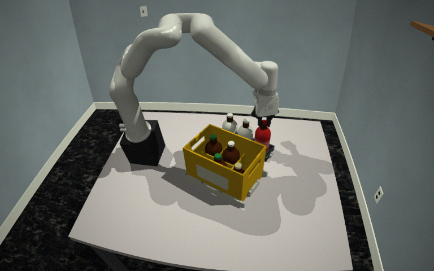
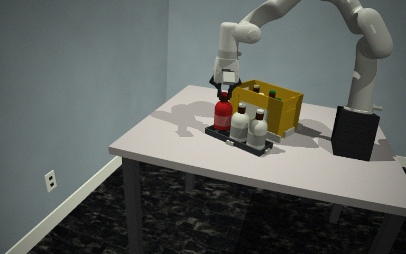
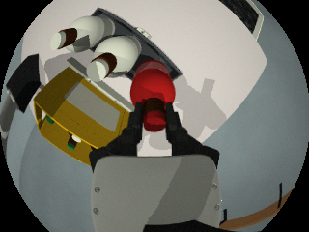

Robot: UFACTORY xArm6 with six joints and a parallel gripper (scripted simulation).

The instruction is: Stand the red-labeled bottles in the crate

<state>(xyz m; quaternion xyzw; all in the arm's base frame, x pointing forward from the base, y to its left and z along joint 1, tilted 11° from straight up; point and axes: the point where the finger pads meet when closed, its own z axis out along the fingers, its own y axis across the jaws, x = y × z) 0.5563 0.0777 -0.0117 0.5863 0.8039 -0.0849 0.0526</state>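
The red-labeled bottle is 7 cm below my hand. Round my hand: crate (17 cm behind, 17 cm to the right, 9 cm below).
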